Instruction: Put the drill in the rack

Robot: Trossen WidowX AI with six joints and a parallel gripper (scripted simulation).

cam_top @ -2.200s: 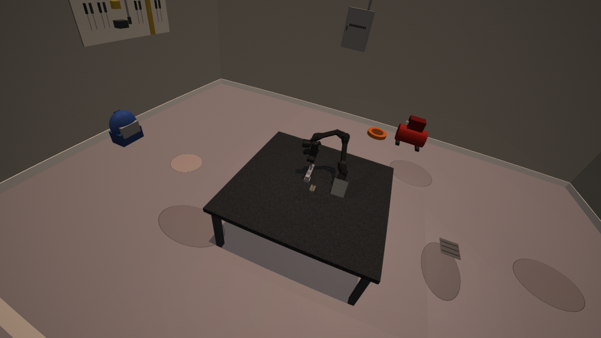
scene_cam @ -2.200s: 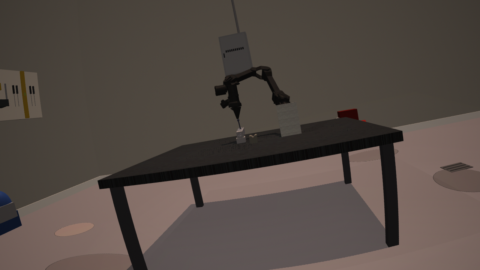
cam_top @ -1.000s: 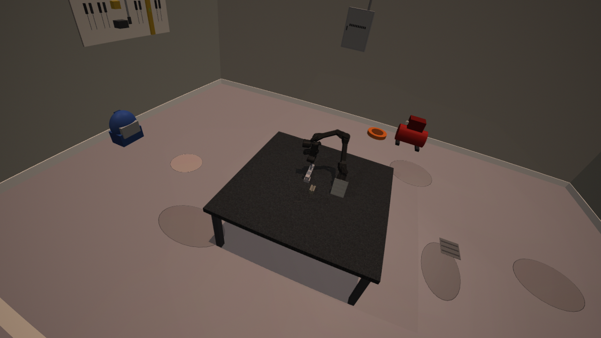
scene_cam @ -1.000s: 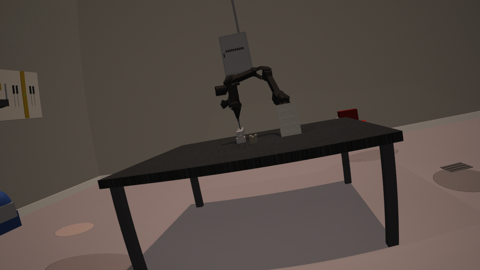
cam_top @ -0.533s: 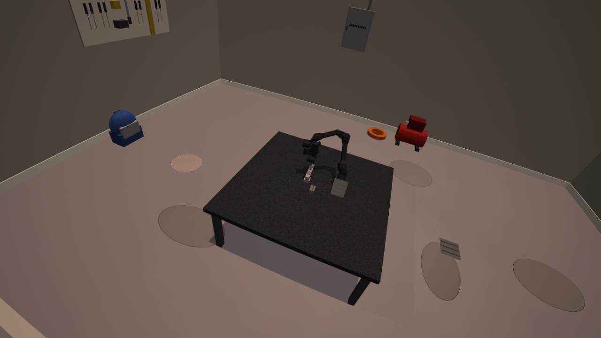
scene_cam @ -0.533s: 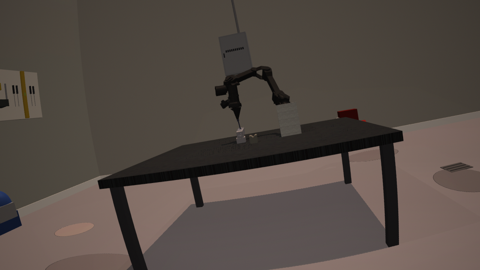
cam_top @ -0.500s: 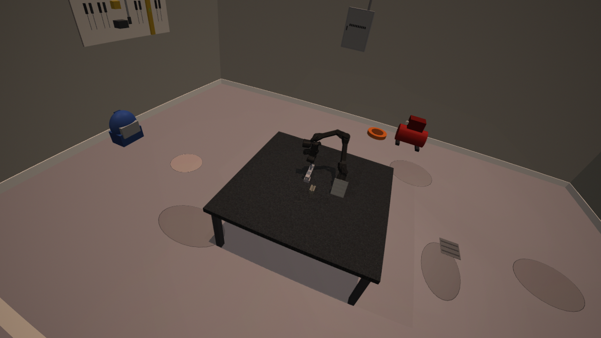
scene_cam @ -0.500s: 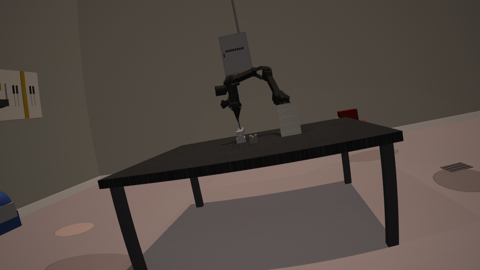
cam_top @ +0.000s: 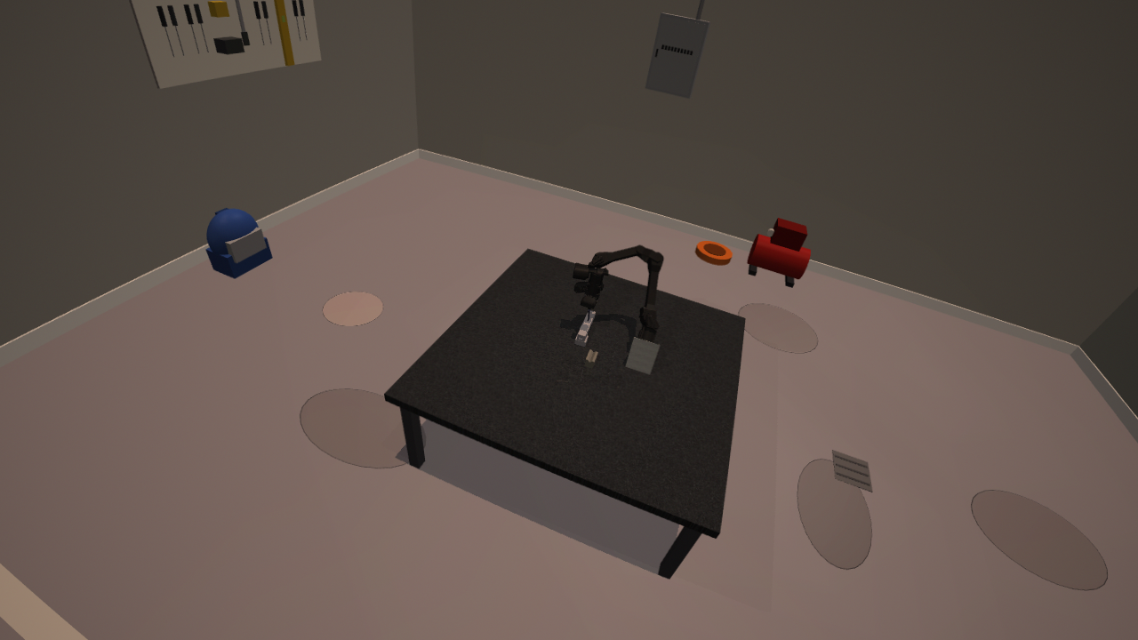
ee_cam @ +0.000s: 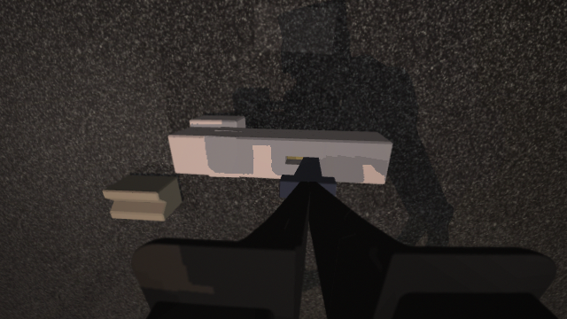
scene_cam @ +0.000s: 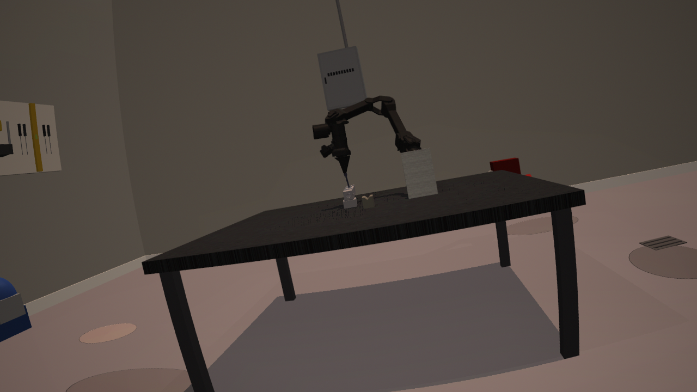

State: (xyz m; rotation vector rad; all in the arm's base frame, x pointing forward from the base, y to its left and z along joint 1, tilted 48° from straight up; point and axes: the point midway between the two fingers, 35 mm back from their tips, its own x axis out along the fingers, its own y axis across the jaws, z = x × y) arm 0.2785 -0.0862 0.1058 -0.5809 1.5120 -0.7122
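The thin dark drill lies 30 mm below my gripper tip. From my gripper tip the other things lie so: v-shaped rack (70 mm behind, 200 mm to the left, 110 mm below); then grey block (30 mm to the left, 90 mm below).
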